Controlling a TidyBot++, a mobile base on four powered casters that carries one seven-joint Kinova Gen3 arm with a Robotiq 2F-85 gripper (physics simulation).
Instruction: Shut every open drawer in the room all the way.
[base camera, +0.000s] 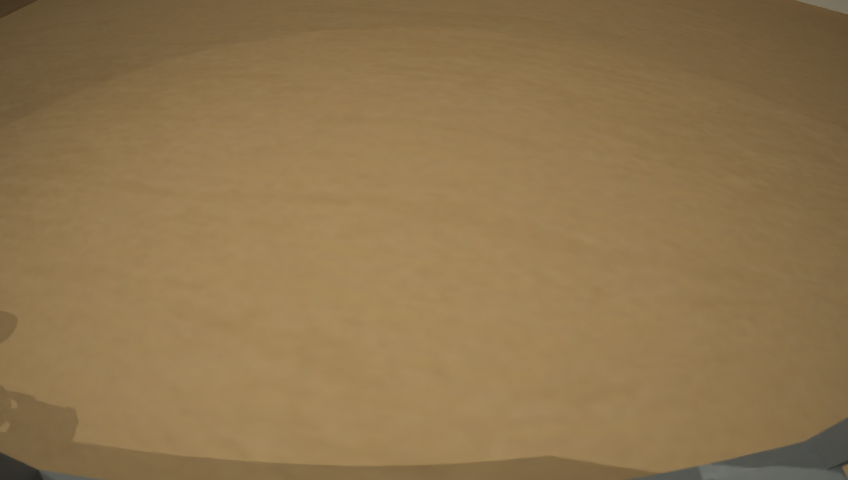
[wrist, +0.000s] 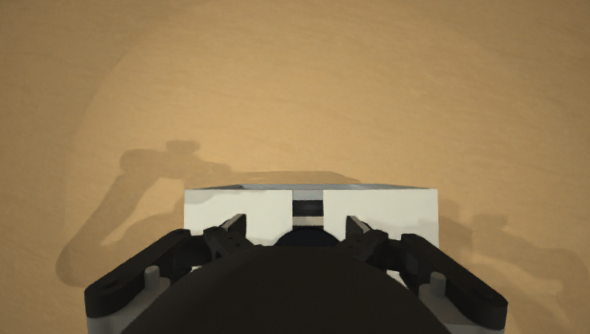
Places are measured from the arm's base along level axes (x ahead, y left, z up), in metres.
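Pixels of known places: gripper, between the fingertips: (wrist: 295, 226).
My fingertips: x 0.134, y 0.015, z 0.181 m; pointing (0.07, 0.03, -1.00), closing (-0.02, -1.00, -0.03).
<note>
Behind a point stands the place of what it marks.
My gripper (wrist: 295, 226) {x 0.134, y 0.014, z 0.181 m} is open and empty in the wrist view, its two dark fingers spread wide apart. It is above a white boxy body (wrist: 240, 205) {x 0.121, y 0.132, z -0.014 m} with a dark slot in the middle, which looks like my own base. No drawer or cabinet shows in the base camera view or in the wrist view, so how the drawers stand cannot be told from here.
The tan floor (base camera: 416, 237) {x 0.432, y 0.000, z -0.396 m} (wrist: 310, 100) {x 0.493, y -0.023, z -0.396 m} fills most of both views, with arm-shaped shadows on it. Grey parts of my base (base camera: 773, 455) {x 0.147, y -0.203, z -0.287 m} show at the bottom right of the base camera view. A pale strip (base camera: 830, 4) {x 1.668, y -1.733, z -0.376 m} crosses its top right corner.
</note>
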